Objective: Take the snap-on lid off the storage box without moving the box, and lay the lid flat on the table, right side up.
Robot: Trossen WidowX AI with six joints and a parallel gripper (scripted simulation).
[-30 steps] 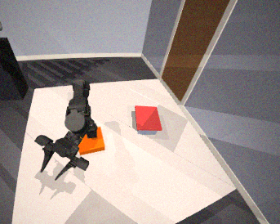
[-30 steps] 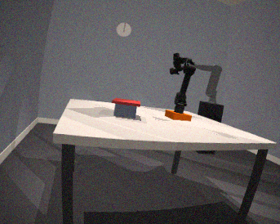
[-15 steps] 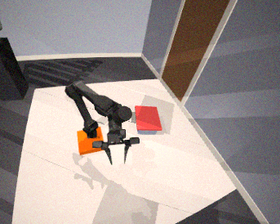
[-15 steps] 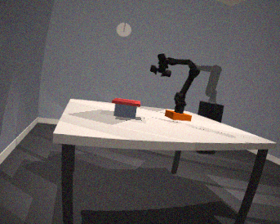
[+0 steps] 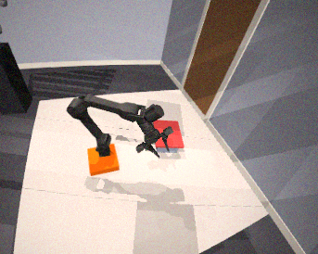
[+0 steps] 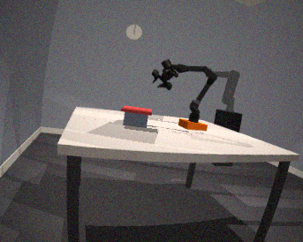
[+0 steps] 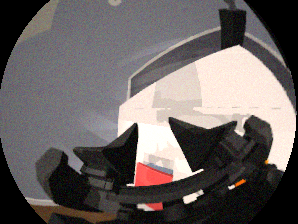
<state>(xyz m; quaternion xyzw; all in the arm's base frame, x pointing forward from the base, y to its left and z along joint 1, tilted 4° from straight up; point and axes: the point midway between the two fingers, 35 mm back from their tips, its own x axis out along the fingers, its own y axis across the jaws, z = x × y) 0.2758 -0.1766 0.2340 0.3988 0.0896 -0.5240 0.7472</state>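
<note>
The red lid is 280 mm to the left of my gripper tip, 180 mm below it and 140 mm ahead of it. From my gripper tip the other things lie so: storage box: 280 mm to the left, 230 mm below, 140 mm ahead.
</note>
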